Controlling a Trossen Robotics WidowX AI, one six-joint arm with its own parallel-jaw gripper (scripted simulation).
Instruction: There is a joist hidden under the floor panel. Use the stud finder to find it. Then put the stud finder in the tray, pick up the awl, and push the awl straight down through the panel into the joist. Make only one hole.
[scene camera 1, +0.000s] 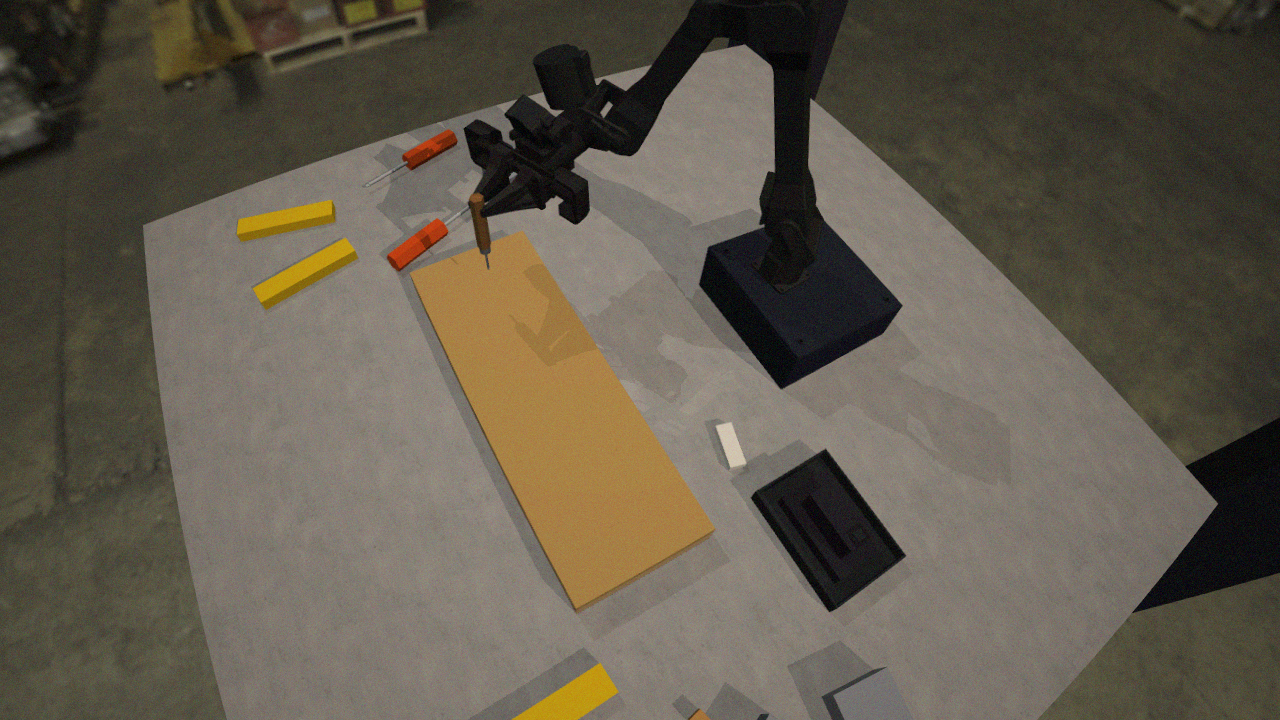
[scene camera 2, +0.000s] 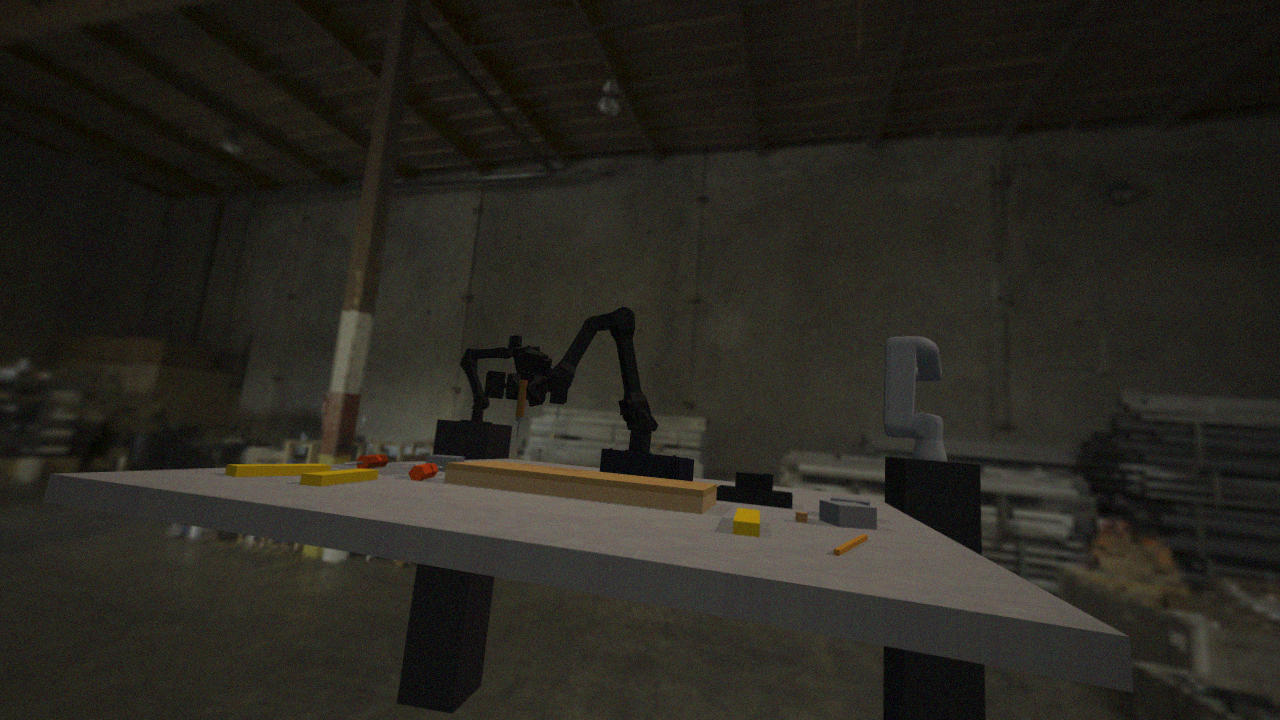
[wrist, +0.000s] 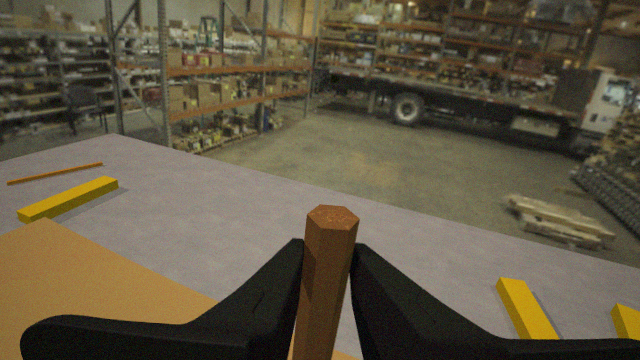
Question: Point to a small white block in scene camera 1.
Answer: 725, 434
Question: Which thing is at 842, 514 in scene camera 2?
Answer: A grey block.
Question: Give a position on an awl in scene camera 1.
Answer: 481, 228
